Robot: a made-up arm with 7 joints.
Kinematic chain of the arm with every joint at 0, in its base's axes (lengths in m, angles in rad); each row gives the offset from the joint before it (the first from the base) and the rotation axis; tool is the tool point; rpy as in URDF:
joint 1: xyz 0 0 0.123 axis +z
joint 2: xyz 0 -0.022 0.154 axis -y
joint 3: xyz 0 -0.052 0.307 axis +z
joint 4: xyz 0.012 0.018 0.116 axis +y
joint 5: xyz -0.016 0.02 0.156 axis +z
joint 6: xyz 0 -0.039 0.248 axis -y
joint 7: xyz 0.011 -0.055 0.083 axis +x
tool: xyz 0 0 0 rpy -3.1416 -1.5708 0
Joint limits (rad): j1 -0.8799..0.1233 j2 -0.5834..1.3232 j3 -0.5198..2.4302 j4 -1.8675..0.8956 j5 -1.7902..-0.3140 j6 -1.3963..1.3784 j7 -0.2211..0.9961
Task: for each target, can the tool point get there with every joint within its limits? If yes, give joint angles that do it. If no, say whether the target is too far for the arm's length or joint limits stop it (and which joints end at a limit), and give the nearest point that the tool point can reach.
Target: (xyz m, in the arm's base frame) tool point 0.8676 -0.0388 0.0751
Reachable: no: joint limits stop it (at a limit: joint 1, joint 2, joint 3) | nearest point 0.5446 -0.2457 0.3508 | short by 0.472 m
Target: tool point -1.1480 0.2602 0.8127
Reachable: no: too far | nearest point -0.8267 0.1874 0.6628 | short by 0.362 m
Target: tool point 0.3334 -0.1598 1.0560
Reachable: yes | joints -0.1571 -0.1441 0.1714 0.6219 -0.9781 -0.8424 0.7029
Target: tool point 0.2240 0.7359 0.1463
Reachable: no: joint limits stop it (at a limit: joint 1, joint 3, joint 5) | nearest point -0.0930 0.5142 0.1367 | short by 0.387 m
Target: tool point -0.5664 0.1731 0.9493
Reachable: yes | joints -0.4841 0.5395 0.8058 -0.0590 -1.4275 0.9622 0.4780
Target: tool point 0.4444 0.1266 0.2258
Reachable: no: joint limits stop it (at a limit: joint 1, joint 2, joint 3, joint 4, joint 6) | nearest point 0.4419 -0.1953 0.3083 | short by 0.332 m
